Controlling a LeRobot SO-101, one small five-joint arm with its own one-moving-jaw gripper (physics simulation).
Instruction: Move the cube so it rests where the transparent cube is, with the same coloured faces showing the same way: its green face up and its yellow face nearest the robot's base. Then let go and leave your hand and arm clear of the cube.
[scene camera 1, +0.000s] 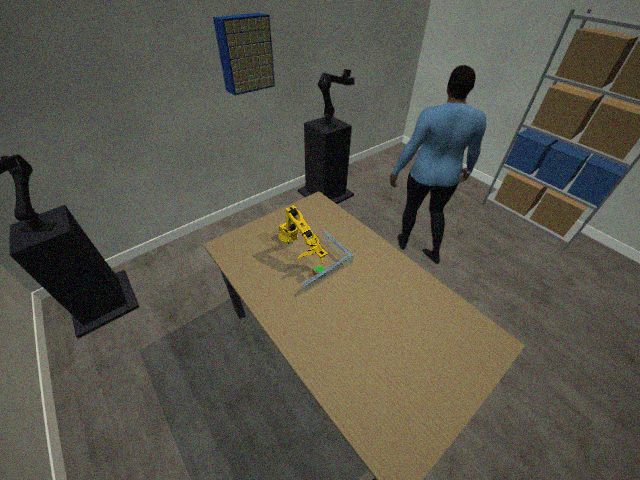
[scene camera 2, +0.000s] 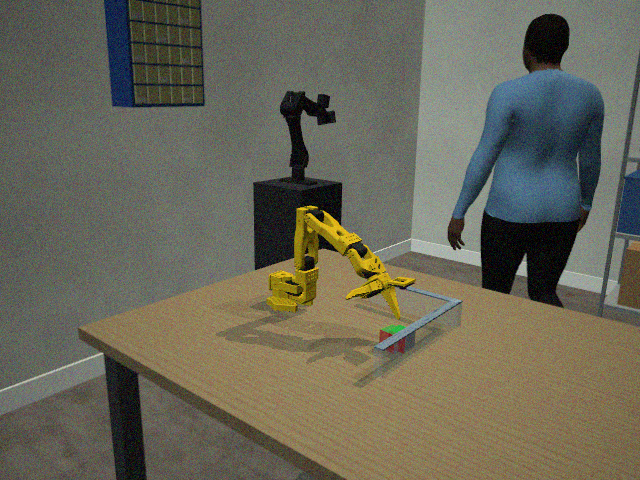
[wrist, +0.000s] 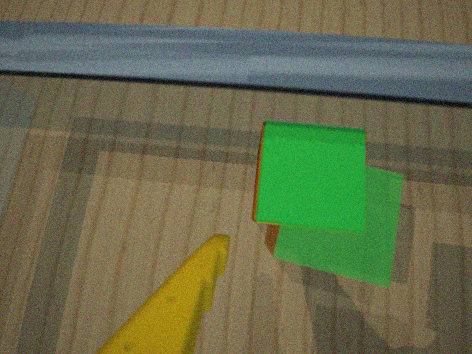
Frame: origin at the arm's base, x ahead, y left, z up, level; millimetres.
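Seen in the pictures: end effector, tool point: (scene camera 1: 321, 262) (scene camera 2: 397, 317) (wrist: 228, 250); arm's base, origin of the base link: (scene camera 1: 290, 239) (scene camera 2: 296, 305).
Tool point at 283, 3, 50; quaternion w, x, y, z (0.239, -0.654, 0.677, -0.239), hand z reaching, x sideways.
Offsets run from my tool point to a thing's top centre, as dx, dy, dz. Level surfaces: height alone.
The solid cube @[+29, -27, -10] (scene camera 1: 319, 269) (scene camera 2: 397, 327) (wrist: 312, 175) stands on the table with its green face up. In the wrist view, a thin yellow edge shows on its near side and a thin orange strip on its left. The transparent cube @[+15, -38, -10] (scene camera 2: 386, 338) (wrist: 340, 255), also green on top, overlaps it. In the wrist view it reaches out to the right and nearer, turned slightly against the solid one. My gripper (scene camera 1: 311, 258) (scene camera 2: 372, 307) is fully open and empty, above the table on the base side of the cubes. One notched jaw (wrist: 175, 300) shows in the wrist view, left of and nearer than the cubes.
A low clear wall with a blue-grey rim (scene camera 1: 330, 268) (scene camera 2: 424, 322) (wrist: 200, 57) runs close behind the cubes, on the side away from the base. It meets a second wall (scene camera 1: 337, 242) (scene camera 2: 429, 293) at a corner. The wooden table @[dz -50] (scene camera 1: 392, 341) (scene camera 2: 465, 408) carries the arm. A person (scene camera 1: 447, 139) (scene camera 2: 542, 144) stands beyond it.
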